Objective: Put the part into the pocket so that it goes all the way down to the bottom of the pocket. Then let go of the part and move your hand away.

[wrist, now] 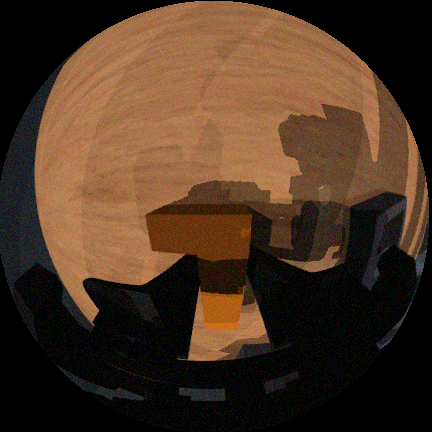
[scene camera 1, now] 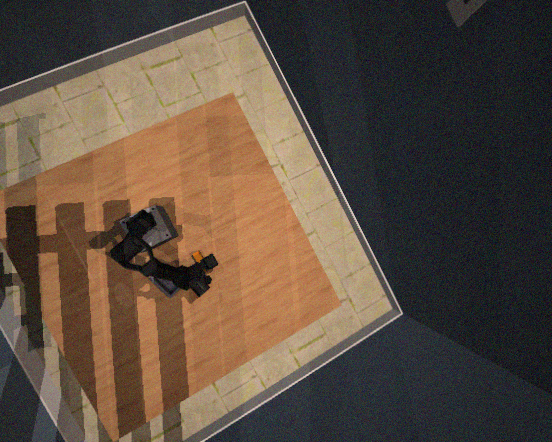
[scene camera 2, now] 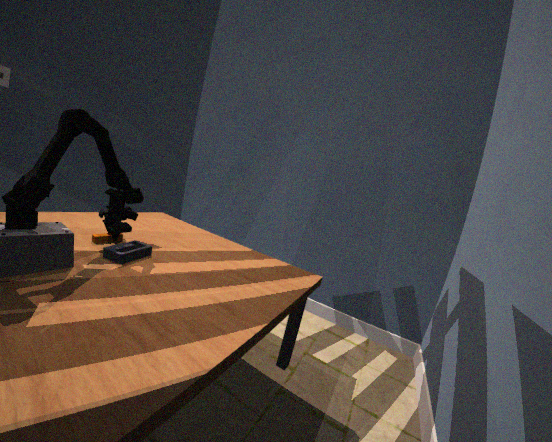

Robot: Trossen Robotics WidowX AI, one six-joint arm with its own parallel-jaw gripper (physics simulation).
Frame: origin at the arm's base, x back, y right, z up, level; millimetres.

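Seen in the pictures: gripper, fingertip midpoint: (wrist: 221, 249) (scene camera 1: 204, 264) (scene camera 2: 112, 239); arm's base, origin of the base link: (scene camera 1: 146, 221) (scene camera 2: 20, 226).
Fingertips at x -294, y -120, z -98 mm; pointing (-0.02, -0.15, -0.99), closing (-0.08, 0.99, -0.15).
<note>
Offsets run from my fingertips to a thing's top centre. Level surfaces: height alone.
The orange L-shaped part @(dx +22, dy -12, dz +24 mm) (scene camera 1: 196, 255) (scene camera 2: 101, 238) (wrist: 200, 231) is low at the wooden table @(dz -6 mm) (scene camera 1: 261, 210) (scene camera 2: 186, 298) (wrist: 160, 100). My gripper (scene camera 1: 203, 265) (scene camera 2: 115, 230) (wrist: 221, 249) is shut on the part's narrow stem. The wider arm of the part sticks out past the fingertips. I cannot tell whether the part touches the table. The dark pocket block @(dx +5, dy +184, dz +30 mm) (scene camera 1: 165, 286) (scene camera 2: 127, 252) (wrist: 376, 230) lies flat a short way beside the part. In scene camera 1 the arm hides most of it.
The arm's grey base box (scene camera 1: 161, 226) (scene camera 2: 63, 251) stands on the table close behind the pocket block. The table edge (scene camera 2: 300, 285) drops to a tiled floor (scene camera 1: 300, 145) (scene camera 2: 362, 373). Shadow stripes cross the table.
</note>
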